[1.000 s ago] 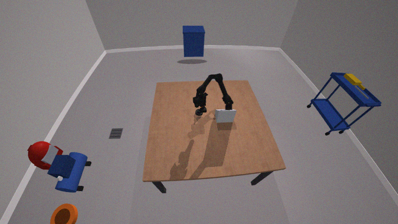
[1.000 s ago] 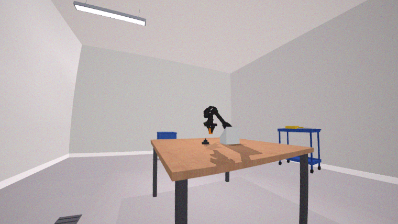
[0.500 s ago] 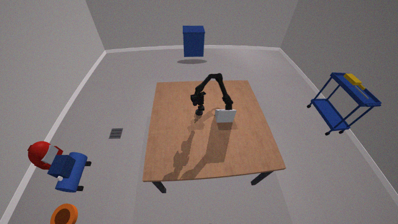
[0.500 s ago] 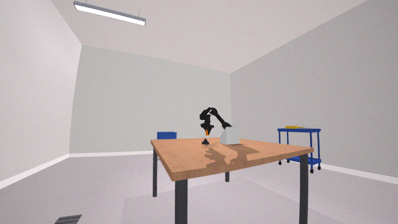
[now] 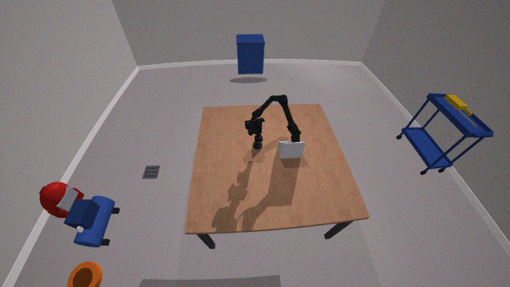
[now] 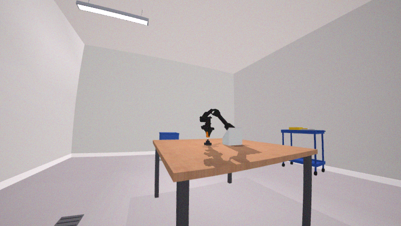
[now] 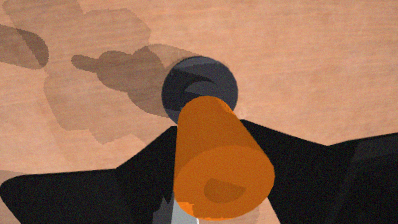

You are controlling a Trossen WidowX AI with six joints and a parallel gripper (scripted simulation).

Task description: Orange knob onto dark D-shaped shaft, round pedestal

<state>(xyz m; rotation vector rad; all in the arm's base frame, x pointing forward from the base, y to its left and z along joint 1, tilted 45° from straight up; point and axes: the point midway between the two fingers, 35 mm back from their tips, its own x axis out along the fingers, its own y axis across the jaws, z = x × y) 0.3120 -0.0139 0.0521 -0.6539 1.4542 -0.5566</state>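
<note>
Now: the dark round pedestal 60 mm below my gripper tip. From my gripper tip the other things lie so: orange knob (20 mm above).
</note>
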